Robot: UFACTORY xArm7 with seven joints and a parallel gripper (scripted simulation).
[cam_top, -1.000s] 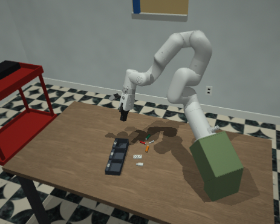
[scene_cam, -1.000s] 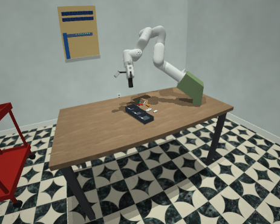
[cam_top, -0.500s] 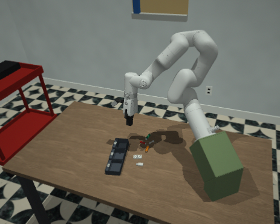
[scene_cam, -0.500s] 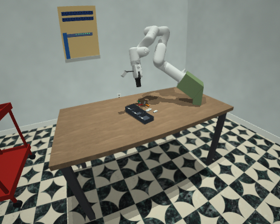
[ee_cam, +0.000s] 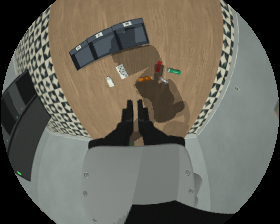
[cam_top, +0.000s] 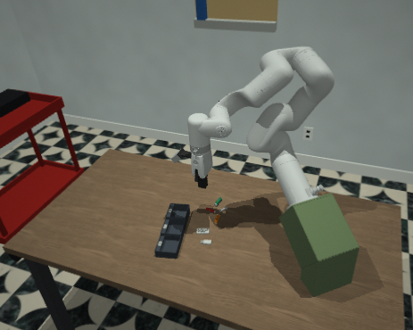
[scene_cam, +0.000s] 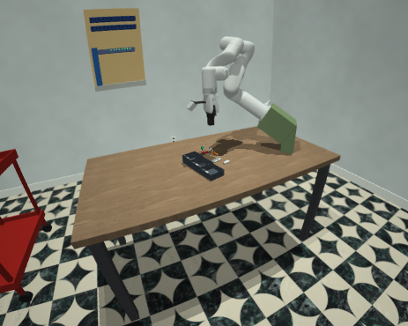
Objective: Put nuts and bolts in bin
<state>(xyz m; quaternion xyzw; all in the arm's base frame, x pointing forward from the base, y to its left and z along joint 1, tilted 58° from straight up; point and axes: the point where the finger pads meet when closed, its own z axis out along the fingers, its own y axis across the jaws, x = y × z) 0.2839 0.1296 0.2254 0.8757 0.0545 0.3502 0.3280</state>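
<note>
The bin is 200 mm below my hand, 120 mm ahead of it and 70 mm to the left of it. Round my hand: red piece (210 mm below, 70 mm to the right, 10 mm behind); white dotted tile (210 mm below, 50 mm to the left); orange piece (210 mm below, 40 mm behind, 20 mm to the right).
</note>
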